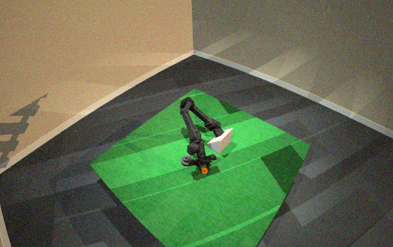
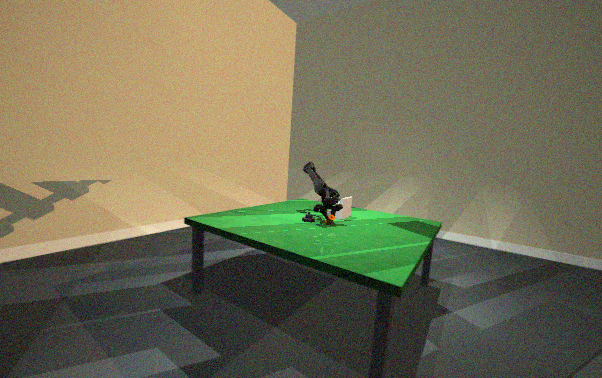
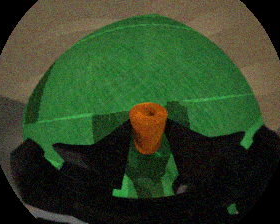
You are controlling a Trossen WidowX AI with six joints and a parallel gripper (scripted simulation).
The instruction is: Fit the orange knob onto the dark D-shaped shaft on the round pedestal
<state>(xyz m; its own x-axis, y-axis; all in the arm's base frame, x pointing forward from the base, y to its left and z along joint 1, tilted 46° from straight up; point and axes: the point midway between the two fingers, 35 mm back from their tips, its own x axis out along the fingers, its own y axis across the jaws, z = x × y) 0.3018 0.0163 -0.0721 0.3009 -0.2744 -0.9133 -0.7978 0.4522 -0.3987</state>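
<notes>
The orange knob lies 10 mm to the right of my gripper tip and 10 mm behind it. From my gripper tip the other things lie so: round pedestal: 170 mm to the right, 10 mm below, 10 mm behind.
</notes>
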